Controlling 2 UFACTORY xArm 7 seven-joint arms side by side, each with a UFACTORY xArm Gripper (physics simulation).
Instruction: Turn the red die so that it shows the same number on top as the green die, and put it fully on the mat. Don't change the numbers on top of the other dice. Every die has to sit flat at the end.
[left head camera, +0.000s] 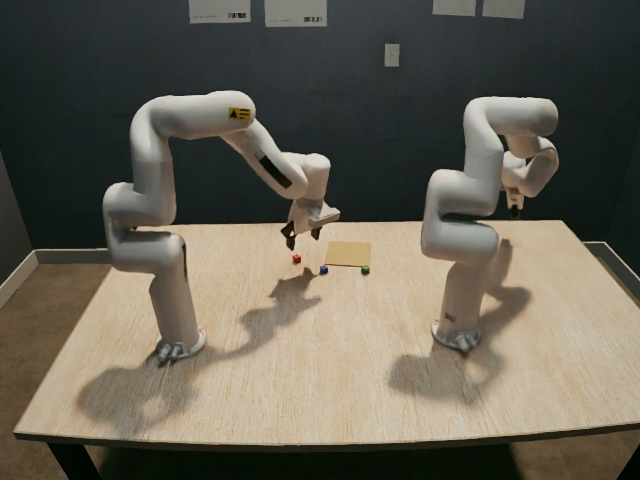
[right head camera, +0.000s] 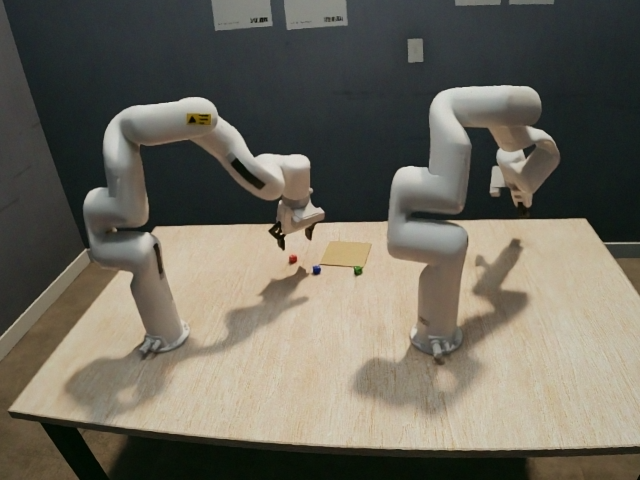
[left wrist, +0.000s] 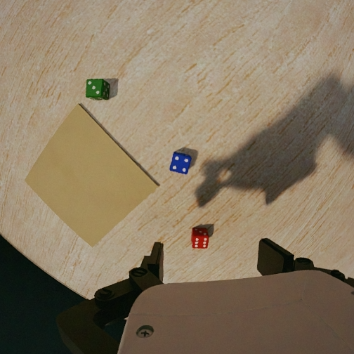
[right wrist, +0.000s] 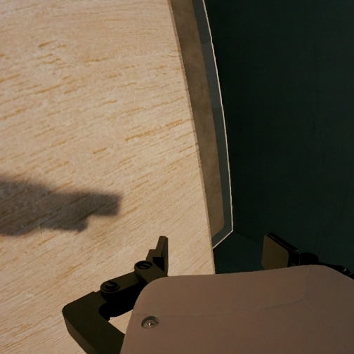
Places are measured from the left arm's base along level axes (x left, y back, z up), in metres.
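Pixels of known places: left gripper, between the fingertips: (left head camera: 302, 242) (right head camera: 295, 242); right gripper, between the fingertips: (left head camera: 515, 205) (right head camera: 526, 203); left arm's base, origin of its link: (left head camera: 181, 342) (right head camera: 167, 336); right arm's base, origin of its link: (left head camera: 455, 332) (right head camera: 436, 336).
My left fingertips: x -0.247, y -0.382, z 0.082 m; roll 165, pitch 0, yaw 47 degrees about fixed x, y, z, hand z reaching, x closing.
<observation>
Ahead of a thing's pixels: the offset from my left fingertips to its middle. Level surfaces: height alone.
The red die @(dz -0.072, dx +0.022, dy -0.020 m) (left head camera: 296, 258) (right head camera: 292, 258) (left wrist: 200, 238) sits flat on the table off the mat, six on top. The green die @(dz -0.072, dx -0.193, dy +0.017 m) (left head camera: 365, 269) (right head camera: 357, 270) (left wrist: 97, 88) sits flat near a mat corner, three on top. The blue die @(dz -0.072, dx -0.069, dy +0.028 m) (left head camera: 323, 269) (right head camera: 316, 269) (left wrist: 180, 163) sits flat beside the mat, four on top. The tan mat @(dz -0.080, dx -0.134, dy -0.082 m) (left head camera: 348, 253) (right head camera: 345, 253) (left wrist: 91, 176) lies flat. My left gripper (left head camera: 303, 241) (right head camera: 295, 242) (left wrist: 212, 256) is open and empty, tilted above and behind the red die. My right gripper (left head camera: 514, 211) (right head camera: 523, 210) (right wrist: 216, 251) is open and empty.
The right gripper hangs high by the table's @(dz -0.082 m) (left head camera: 320, 361) (right head camera: 310, 361) (right wrist: 100, 100) far edge, at the right of the head views. The blue die lies between the red and green dice. The left arm's shadow falls on the table near the red and blue dice.
</observation>
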